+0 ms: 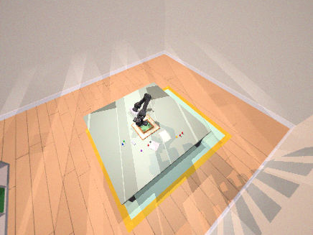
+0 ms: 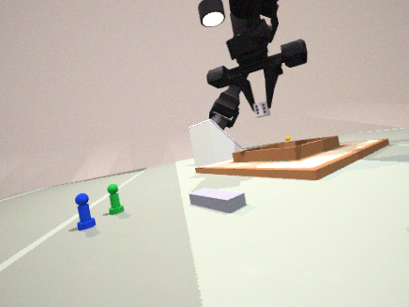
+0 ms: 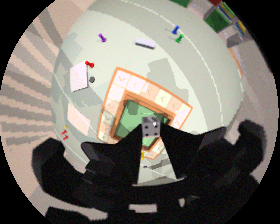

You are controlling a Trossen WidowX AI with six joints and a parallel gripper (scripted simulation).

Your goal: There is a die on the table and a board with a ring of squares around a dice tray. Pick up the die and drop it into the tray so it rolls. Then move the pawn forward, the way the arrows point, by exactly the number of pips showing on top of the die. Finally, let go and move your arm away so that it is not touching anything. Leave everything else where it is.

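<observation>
My gripper tip is now 170 mm to the right of the yellow pawn, 80 mm past it and 80 mm above it. From my gripper tip the other things lie so: grey flat block: 190 mm to the right, 100 mm below, 100 mm ahead; white die: right at my gripper tip; green tray floor: 100 mm below, 60 mm to the left, 10 mm behind.
</observation>
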